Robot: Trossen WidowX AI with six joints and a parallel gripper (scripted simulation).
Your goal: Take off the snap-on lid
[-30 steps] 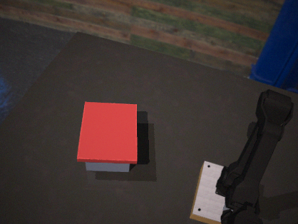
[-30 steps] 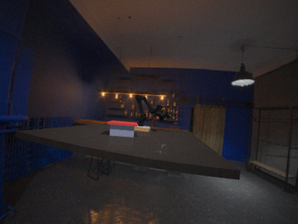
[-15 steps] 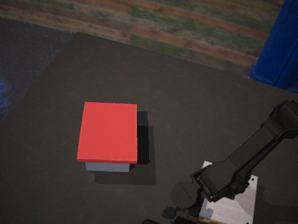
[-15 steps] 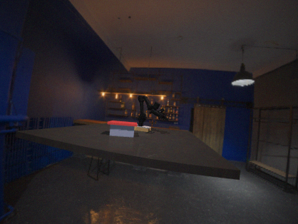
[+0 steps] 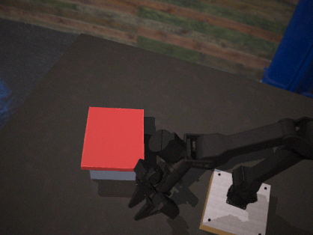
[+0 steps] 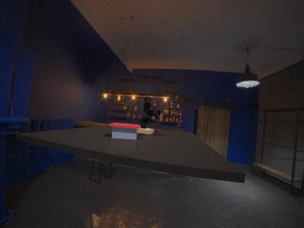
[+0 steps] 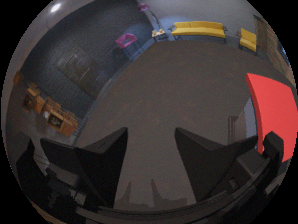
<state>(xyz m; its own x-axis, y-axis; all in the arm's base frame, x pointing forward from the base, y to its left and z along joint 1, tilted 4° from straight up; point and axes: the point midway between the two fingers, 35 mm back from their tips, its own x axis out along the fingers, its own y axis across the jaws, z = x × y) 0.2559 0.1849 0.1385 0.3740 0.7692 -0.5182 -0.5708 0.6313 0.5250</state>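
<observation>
The red lid is 16 cm ahead of my gripper tip, 23 cm to the right of it and 6 cm below it. Round my gripper tip: grey-blue storage box: 16 cm ahead, 23 cm to the right, 11 cm below.
</observation>
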